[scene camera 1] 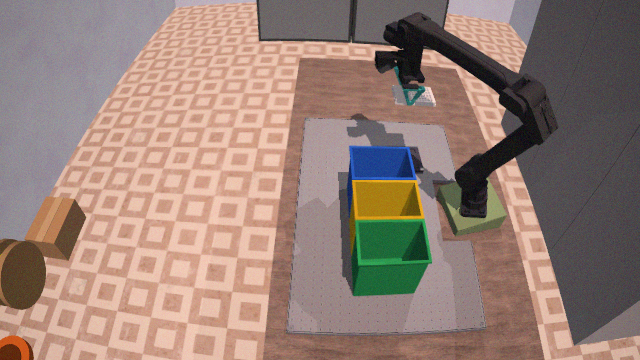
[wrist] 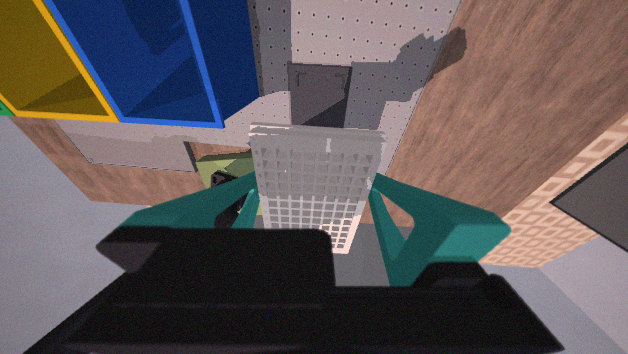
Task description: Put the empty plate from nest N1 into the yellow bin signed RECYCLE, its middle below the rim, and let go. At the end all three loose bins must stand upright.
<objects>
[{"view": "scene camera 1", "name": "blue bin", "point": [366, 162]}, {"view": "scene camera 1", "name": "yellow bin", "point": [372, 199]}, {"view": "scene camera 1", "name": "green bin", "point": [389, 257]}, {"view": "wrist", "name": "my gripper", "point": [314, 177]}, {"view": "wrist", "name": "blue bin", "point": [178, 70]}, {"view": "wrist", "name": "white gridded plate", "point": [312, 177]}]
</objects>
